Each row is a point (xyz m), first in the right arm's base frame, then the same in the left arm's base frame.
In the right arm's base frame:
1: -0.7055 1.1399 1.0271
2: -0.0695 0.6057 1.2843
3: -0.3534 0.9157 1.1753
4: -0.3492 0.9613 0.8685
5: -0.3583 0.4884 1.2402
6: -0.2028 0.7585 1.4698
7: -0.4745 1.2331 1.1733
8: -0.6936 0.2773 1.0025
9: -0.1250 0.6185 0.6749
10: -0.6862 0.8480 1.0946
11: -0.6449 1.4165 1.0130
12: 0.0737 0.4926 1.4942
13: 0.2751 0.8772 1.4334
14: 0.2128 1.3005 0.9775
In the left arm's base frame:
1: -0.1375 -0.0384 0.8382
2: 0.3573 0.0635 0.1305
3: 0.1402 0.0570 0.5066
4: -0.1420 0.1803 0.4692
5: 0.2074 -0.2100 0.1734
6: 0.4734 -0.0081 0.3691
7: 0.0846 0.1460 0.8297
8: -0.1370 -0.5130 0.1174
9: -0.2262 0.2154 0.0254
10: -0.0615 -0.2106 0.6043
11: -0.1331 0.1697 1.0307
12: 0.6086 0.0438 0.0131
13: 0.6222 0.4351 0.2103
14: 0.1687 0.7686 0.4824

